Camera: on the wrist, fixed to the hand. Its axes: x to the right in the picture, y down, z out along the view.
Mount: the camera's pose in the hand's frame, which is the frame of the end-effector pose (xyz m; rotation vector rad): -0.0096 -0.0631 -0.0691 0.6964 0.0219 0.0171
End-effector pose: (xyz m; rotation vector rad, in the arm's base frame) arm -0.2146 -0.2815 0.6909 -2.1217 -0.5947 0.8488
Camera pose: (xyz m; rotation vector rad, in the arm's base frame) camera -0.1791 -0.2826 0.7780 -1.4977 -0.2154 0.8807
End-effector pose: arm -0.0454 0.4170 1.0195 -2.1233 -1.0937 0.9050
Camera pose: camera -0.0246 0.4275 1.1106 -1.5564 -0.6161 1.0733
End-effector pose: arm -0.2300 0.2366 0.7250 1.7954 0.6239 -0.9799
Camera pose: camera -0.2595 0.3255 0.7162 2.4090 0.2859 -1.2654
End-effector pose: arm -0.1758 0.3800 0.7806 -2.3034 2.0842 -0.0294
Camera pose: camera -0.1166 0.3949 0.8522 -1.8535 1.7144 -0.6644
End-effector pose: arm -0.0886 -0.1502 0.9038 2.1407 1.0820 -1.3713
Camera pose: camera -0.0981 -0.0684 0.9493 -2.3527 -0.5698 1.7309
